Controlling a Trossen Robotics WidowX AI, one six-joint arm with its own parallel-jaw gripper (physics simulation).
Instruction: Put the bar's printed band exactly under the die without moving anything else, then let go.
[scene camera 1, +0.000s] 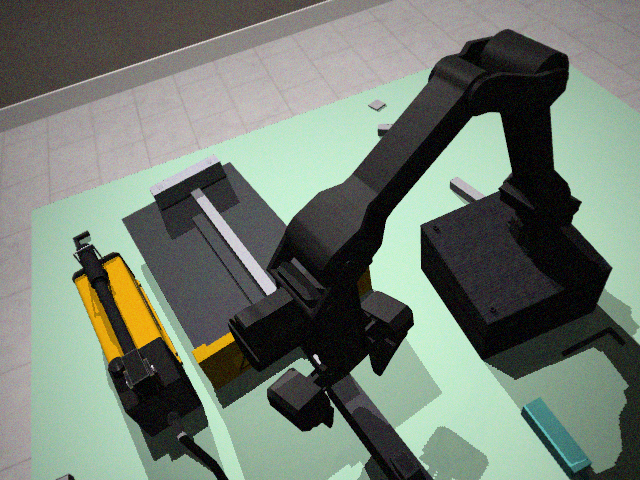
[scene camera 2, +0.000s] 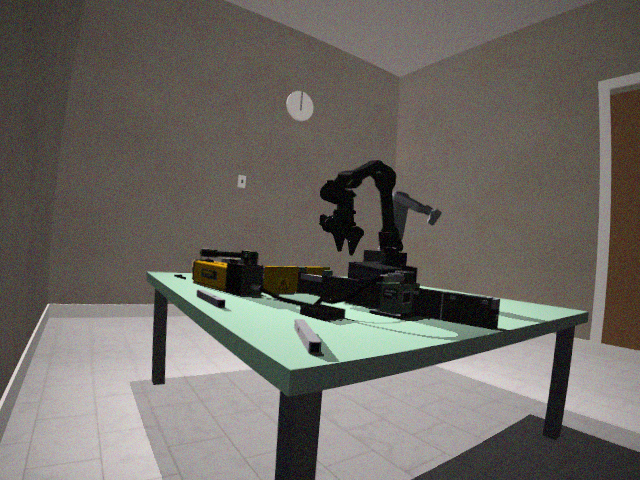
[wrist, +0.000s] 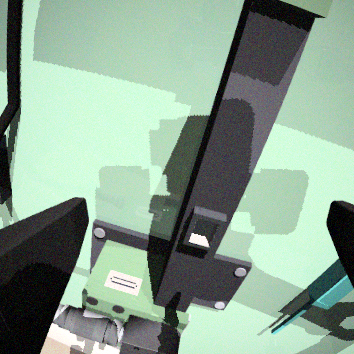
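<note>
My gripper is open and empty, hanging above a long dark rail. A pale bar lies lengthwise over a grey plate; its near end is hidden behind the arm. A small dark block with a square opening sits on the rail below the fingers, with a white patch inside the opening. Beside the rail is a green block with a white label. I cannot tell which part is the die, and the printed band cannot be made out.
A yellow and black machine with a cable stands left of the grey plate. A yellow guard crosses near the plate's front. A teal bar lies right of the rail. Loose pale bars lie farther off.
</note>
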